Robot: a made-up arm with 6 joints.
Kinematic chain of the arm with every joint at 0, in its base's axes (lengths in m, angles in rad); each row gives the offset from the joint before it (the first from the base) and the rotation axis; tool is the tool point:
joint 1: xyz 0 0 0.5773 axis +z
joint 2: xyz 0 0 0 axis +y
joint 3: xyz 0 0 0.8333 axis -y
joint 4: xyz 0 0 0 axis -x
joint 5: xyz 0.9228 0 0 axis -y
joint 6: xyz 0 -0.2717 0 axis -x
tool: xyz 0 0 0
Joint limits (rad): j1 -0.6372..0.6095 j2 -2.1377..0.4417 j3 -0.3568..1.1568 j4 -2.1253..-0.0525 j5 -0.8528..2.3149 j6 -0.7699..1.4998
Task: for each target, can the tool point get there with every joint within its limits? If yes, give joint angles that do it. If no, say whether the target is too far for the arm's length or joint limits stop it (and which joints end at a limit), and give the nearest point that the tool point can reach.
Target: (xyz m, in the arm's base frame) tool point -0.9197 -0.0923 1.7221
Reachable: yes | joints -0.1913 -1.2987 0.4241 -0.2139 -0.0471 -0.0767
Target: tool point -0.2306 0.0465 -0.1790
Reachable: no: joint limits stop it (at a limit: joint 1, joint 2, joint 3) | nearest point 0.6431 0.4883 0.4814 | short by 1.181 m
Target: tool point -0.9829 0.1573 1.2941
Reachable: yes | joints -0.4065 -1.8138 0.0541 -0.4542 -0.2390 0.0740
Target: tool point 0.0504 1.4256 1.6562
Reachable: no: joint limits stop it (at a limit: joint 1, joint 4) | nearest point 0.6211 0.6081 1.6562 | short by 0.997 m
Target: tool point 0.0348 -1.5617 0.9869
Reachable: no: joint limits stop it (at a limit: joint 1, joint 4) | nearest point 0.6079 -0.7875 0.9869 | short by 0.963 m
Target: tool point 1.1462 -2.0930 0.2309
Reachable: no: too far | nearest point 0.7589 -0.8993 0.8515 | short by 1.400 m
